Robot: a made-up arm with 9 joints.
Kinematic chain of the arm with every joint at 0, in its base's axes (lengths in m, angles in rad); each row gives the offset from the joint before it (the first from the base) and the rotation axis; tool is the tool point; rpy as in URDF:
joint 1: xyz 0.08 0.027 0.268 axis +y
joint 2: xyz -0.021 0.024 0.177 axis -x
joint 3: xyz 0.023 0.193 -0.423 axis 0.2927 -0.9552 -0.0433
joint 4: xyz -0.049 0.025 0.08 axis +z
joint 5: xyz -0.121 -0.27 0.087 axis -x
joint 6: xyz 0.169 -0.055 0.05 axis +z
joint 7: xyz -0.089 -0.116 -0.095 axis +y
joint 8: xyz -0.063 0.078 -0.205 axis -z
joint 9: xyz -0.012 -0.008 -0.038 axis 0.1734 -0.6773 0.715
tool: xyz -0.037 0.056 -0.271 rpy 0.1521 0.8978 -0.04
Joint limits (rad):
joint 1: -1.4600..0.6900
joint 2: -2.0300..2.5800
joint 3: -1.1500..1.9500
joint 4: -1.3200..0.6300
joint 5: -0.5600..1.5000
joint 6: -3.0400..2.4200
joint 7: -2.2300..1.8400
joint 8: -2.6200..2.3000
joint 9: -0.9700..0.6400
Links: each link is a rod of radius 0.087 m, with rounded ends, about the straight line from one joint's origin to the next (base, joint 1, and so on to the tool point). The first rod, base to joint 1, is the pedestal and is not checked.
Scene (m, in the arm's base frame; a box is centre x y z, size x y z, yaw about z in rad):
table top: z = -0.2
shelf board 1: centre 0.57 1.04 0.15 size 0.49 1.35 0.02 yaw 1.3
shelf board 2: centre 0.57 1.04 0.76 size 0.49 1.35 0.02 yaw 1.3
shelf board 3: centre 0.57 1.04 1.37 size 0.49 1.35 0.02 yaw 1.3
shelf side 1: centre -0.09 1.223 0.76 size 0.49 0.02 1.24 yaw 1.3
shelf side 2: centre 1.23 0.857 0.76 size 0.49 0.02 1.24 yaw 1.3
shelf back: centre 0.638 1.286 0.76 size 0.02 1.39 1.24 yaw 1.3
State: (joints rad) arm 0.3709 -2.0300 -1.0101 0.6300 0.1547 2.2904 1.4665 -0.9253 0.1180
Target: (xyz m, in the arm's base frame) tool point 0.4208 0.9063 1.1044
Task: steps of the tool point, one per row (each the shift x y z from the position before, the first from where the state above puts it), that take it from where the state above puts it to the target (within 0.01 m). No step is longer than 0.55 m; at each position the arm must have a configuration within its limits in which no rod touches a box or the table.
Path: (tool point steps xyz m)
1: -0.0313 -0.1855 -0.0029
2: -0.0741 -0.1942 0.0029
3: -0.2843 0.0563 -0.4199
4: -0.4838 0.0518 -0.0937
5: -0.3864 0.0518 0.2837
6: -0.0521 0.0327 0.4720
7: 0.2952 -0.0127 0.3636
8: 0.4371 -0.0633 0.0587
9: 0.0082 0.0886 0.0312
10: 0.0284 0.1091 0.0020
11: 0.0503 0.1152 -0.0332

